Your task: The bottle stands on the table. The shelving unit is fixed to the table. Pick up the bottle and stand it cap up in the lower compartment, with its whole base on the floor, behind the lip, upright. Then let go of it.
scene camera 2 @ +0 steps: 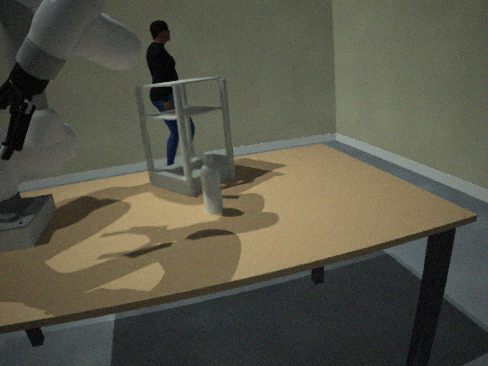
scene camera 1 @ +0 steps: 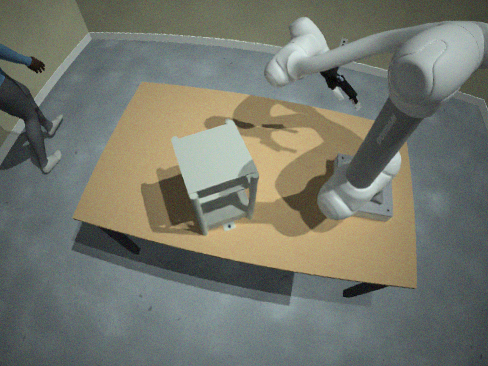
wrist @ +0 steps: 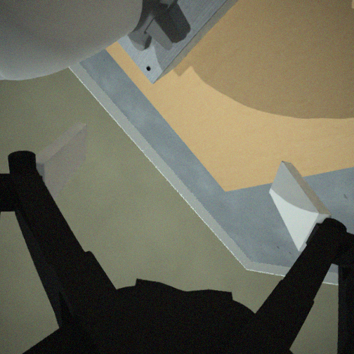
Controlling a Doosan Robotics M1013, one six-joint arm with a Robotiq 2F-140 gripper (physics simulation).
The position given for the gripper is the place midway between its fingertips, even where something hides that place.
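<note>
A shelving unit point(scene camera 1: 216, 165) is visible in the scene, and so is the gripper point(wrist: 182, 159).
</note>
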